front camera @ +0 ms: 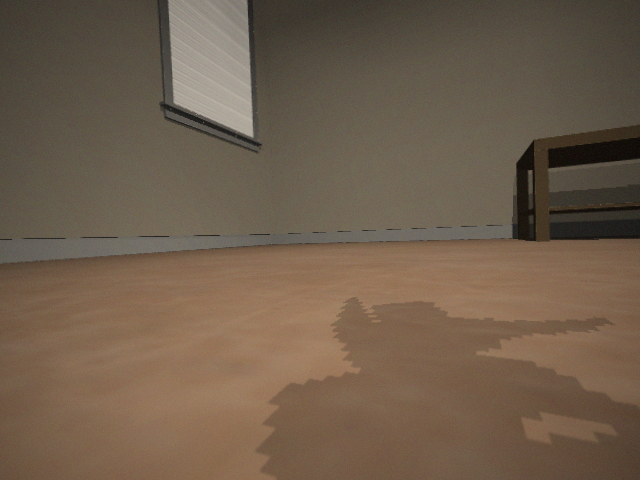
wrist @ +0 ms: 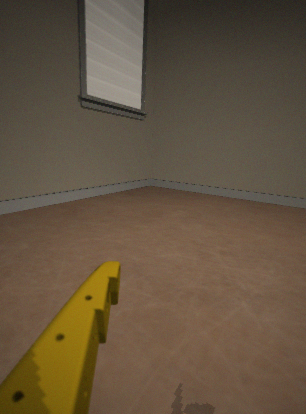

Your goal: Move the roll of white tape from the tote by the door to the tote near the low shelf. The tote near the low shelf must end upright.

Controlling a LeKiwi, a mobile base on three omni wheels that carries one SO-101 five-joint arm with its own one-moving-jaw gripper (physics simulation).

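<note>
My gripper is fully open in the wrist view: its yellow notched fixed jaw shows at the lower left, and the moving jaw is out of the picture. No thing touches the jaw that shows. The roll of white tape, the tote by the door and the tote near the low shelf do not show in either view.
A brown wooden table or bench with a lower board stands by the wall at the right of the front view. A window hangs on the wall left of the room corner. Pale baseboard runs along the walls. A shadow lies on the floor ahead.
</note>
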